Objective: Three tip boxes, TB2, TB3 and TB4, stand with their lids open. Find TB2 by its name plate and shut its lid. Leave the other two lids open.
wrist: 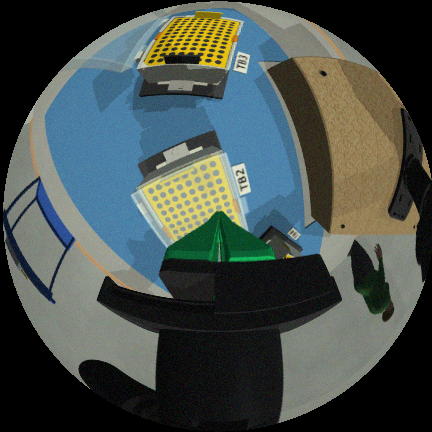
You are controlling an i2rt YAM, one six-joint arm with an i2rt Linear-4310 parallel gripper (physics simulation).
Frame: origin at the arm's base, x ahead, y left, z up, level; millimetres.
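Seen in the pictures: gripper, fingertip midpoint: (218, 216).
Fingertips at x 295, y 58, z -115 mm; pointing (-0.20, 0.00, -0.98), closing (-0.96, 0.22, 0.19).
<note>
A point is followed by its place in that frame.
TB2 (192, 192) {x 310, y 29, z -116 mm} is in the middle of the wrist view, with its name plate (241, 180) {x 248, y 63, z -191 mm} on its right. Its clear lid lies down over the pale yellow rack and looks shut. TB3 (192, 42) {x 274, y -129, z -136 mm} stands at the top, its name plate (241, 62) {x 207, y -120, z -191 mm} on the right; its yellow rack is uncovered, and a clear panel (107, 52), which looks like its open lid, stands out to the left. TB4 (281, 242) {x 193, y 191, z -164 mm} shows partly at the lower right; its lid cannot be made out. My gripper (218, 216) {x 295, y 58, z -115 mm} is shut and empty, its green fingertips in front of TB2's lower part and hiding it.
The boxes stand on a blue mat (85, 130) {x 444, y -101, z -193 mm} with a grey border. A brown speckled block (350, 150) {x 110, y 12, z -105 mm} stands at the right, beside a black fixture (402, 165). A blue-framed cart (55, 212) is at the left. A person in green (375, 295) is at the lower right.
</note>
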